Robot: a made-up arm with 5 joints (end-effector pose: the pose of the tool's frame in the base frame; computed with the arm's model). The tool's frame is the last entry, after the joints. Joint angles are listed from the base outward.
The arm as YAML. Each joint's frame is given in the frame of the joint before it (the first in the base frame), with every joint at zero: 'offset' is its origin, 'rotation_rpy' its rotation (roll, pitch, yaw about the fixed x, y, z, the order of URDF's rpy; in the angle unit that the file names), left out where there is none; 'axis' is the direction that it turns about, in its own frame. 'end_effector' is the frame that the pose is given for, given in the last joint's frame.
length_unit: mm
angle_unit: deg
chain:
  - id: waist
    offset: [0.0, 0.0, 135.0]
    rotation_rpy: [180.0, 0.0, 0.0]
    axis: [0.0, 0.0, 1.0]
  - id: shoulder
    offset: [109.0, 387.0, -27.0]
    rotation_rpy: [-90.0, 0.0, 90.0]
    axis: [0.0, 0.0, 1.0]
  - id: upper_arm
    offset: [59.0, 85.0, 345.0]
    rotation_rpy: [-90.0, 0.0, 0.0]
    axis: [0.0, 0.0, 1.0]
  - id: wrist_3
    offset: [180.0, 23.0, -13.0]
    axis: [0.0, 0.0, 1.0]
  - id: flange
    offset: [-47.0, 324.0, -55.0]
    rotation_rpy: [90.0, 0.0, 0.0]
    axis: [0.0, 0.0, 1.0]
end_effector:
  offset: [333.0, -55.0, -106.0]
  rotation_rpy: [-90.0, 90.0, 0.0]
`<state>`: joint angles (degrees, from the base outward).
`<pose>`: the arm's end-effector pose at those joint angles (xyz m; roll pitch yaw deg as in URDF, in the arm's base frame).
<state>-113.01 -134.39 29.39 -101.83 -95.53</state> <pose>-0.2675 0.0273 -0.0320 -101.60 42.94 178.67</pose>
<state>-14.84 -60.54 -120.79 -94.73 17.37</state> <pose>-0.5152 -0.3416 0.6262 -72.61 -30.39 175.50</pose>
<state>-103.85 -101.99 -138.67 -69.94 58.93</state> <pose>0.8798 -0.4704 0.5138 -162.53 -27.93 -69.69</pose>
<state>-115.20 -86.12 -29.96 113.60 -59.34</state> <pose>0.1479 -0.1330 0.3340 117.86 -82.55 146.46</pose>
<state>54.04 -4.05 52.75 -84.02 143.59</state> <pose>-0.1786 -0.6674 0.4110 -140.13 2.10 -85.25</pose>
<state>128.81 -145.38 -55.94 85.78 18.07</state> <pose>-0.2846 0.0449 -0.0153 131.02 -16.42 -154.08</pose>
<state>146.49 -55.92 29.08 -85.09 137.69</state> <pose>-0.7425 0.5337 -0.0266 -98.12 43.37 173.78</pose>
